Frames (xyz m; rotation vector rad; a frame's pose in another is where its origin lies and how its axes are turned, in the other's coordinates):
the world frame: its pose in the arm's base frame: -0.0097 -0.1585 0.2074 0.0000 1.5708 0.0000
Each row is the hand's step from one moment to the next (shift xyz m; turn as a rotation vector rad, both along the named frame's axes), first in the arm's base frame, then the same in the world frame.
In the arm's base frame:
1: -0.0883 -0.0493 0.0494 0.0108 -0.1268 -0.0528
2: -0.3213 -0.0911 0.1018 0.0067 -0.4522 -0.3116
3: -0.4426 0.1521 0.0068 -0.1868 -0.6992 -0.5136
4: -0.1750 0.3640 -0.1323 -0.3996 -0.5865 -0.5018
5: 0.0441 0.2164 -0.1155 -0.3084 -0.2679 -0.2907
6: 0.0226 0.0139 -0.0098 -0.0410 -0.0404 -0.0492
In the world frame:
1: -0.0494 -0.0493 -0.0883 0.0528 -0.1268 0.0108
2: -0.1018 -0.0911 -0.3213 0.3116 -0.4522 0.0067
3: -0.0068 0.1521 -0.4426 0.5136 -0.6992 -0.1868
4: 0.1323 0.3640 -0.1750 0.5018 -0.5865 -0.3996
5: 0.1155 0.2164 0.0441 0.2907 -0.2679 -0.3084
6: 0.0098 0.0139 0.0226 0.0492 -0.0404 -0.0410

